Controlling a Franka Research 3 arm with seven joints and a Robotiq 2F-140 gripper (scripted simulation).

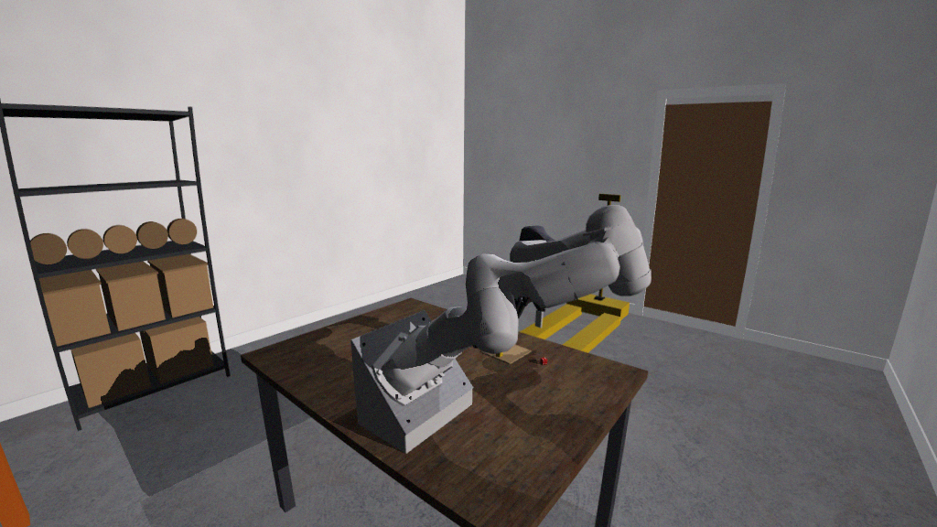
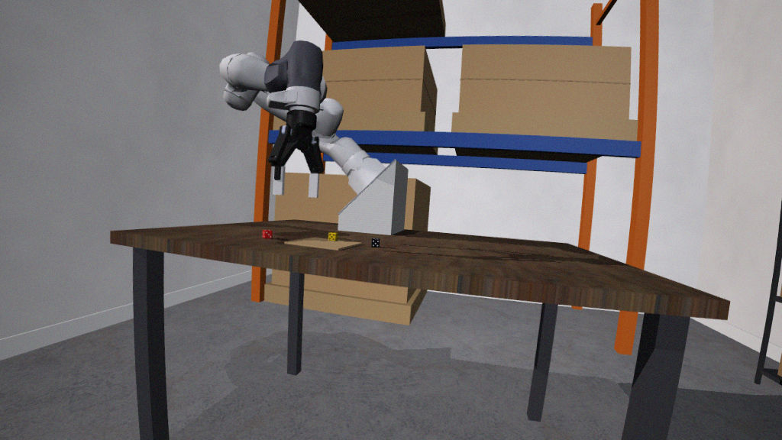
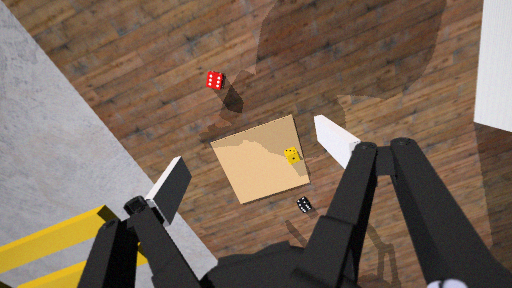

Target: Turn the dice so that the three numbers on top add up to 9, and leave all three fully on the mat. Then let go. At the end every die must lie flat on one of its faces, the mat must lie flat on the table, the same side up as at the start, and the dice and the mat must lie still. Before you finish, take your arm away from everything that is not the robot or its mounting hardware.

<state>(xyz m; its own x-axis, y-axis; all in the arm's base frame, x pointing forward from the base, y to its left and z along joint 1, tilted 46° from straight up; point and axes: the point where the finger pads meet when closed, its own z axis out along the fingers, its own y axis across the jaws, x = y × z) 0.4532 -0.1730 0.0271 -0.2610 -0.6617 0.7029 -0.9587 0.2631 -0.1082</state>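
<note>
Now: hand 11 cm above the red die, 7 cm to the left of it and 1 cm short of it. From my hand the other things lie so: yellow die (11 cm below, 9 cm to the left, 3 cm behind); black die (21 cm to the left, 11 cm below); tan mat (12 cm below, 9 cm to the left, 2 cm ahead).
</note>
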